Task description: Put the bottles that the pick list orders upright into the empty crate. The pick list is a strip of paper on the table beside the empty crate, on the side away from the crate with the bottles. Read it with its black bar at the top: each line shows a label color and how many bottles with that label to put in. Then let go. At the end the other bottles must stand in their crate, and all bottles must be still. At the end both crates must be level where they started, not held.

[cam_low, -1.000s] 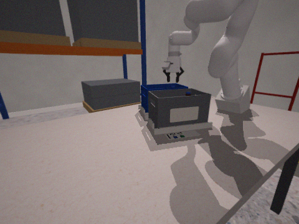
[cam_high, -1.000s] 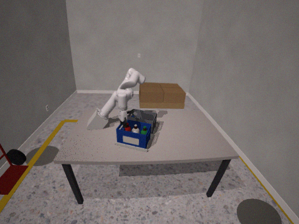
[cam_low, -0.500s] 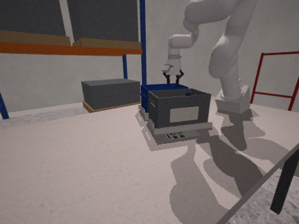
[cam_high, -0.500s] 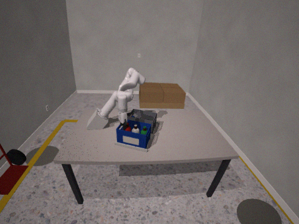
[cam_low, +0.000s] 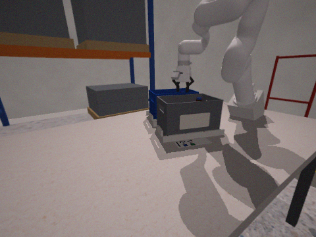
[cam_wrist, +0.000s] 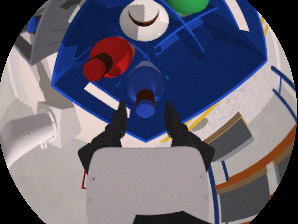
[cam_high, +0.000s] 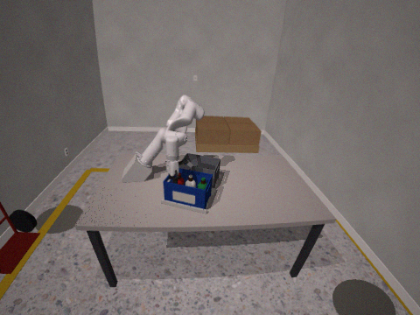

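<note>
Now: hand 4 cm short of the red-capped bottle, 8 cm to the right of it and 9 cm above it. The rest, counted from my hand: blue crate: 10 cm ahead, 9 cm below; then white-capped bottle: 11 cm ahead, 5 cm to the left, 9 cm below; then green-label bottle: 19 cm ahead, 1 cm to the left, 9 cm below.
</note>
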